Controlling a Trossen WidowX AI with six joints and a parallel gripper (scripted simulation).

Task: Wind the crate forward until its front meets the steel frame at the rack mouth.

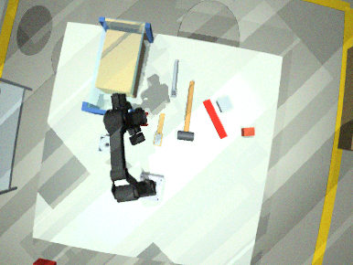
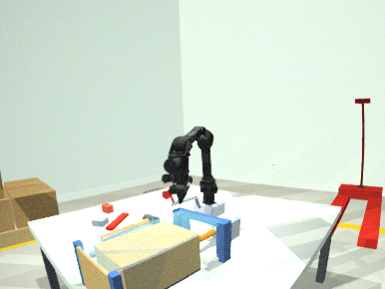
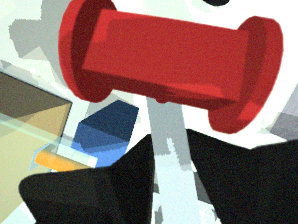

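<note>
My gripper tip is 30 mm short of the red grip, 30 mm to the left of it and 30 mm below it. From my gripper tip the other things lie so: winch (150 mm behind, 130 mm to the left, 140 mm below); then winch handle (20 mm above); then blue frame (20 mm ahead, 150 mm to the left, 60 mm below).
</note>
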